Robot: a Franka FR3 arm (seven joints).
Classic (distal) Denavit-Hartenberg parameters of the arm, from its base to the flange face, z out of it. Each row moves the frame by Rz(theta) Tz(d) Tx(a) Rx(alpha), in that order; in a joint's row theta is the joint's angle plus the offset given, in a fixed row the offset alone. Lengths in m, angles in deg.
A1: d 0.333  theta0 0  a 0  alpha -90
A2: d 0  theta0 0  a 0  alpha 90
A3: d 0.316  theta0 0  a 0.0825  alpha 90
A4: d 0  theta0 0  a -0.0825  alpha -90
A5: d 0.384  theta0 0  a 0  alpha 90
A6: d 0  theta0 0  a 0.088  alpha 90
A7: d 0.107  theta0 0  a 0  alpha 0
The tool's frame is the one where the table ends.
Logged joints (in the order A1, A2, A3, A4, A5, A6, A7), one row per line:
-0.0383 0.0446 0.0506 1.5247 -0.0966 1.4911 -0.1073
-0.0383 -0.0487 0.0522 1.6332 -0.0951 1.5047 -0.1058
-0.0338 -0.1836 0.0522 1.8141 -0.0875 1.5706 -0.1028
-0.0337 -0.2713 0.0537 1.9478 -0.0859 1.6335 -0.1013
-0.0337 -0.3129 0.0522 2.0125 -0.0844 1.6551 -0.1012
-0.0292 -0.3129 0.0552 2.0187 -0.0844 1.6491 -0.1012
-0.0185 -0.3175 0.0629 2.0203 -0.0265 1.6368 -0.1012
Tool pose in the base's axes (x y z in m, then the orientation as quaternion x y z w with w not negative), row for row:
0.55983 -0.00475 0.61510 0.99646 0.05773 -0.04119 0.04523
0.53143 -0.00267 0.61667 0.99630 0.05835 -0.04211 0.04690
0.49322 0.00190 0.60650 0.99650 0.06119 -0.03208 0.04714
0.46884 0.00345 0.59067 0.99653 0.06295 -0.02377 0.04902
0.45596 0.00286 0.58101 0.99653 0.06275 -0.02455 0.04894
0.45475 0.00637 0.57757 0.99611 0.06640 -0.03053 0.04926
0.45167 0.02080 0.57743 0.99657 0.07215 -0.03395 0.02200
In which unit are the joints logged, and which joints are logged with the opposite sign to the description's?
The joints are logged in radians. Opposite sign: A4.
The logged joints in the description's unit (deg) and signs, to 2 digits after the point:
-2.19 2.56 2.90 -87.36 -5.53 85.43 -6.15
-2.19 -2.79 2.99 -93.58 -5.45 86.21 -6.06
-1.94 -10.52 2.99 -103.94 -5.01 89.99 -5.89
-1.93 -15.54 3.08 -111.60 -4.92 93.59 -5.80
-1.93 -17.93 2.99 -115.31 -4.84 94.83 -5.80
-1.67 -17.93 3.16 -115.66 -4.84 94.49 -5.80
-1.06 -18.19 3.60 -115.75 -1.52 93.78 -5.80

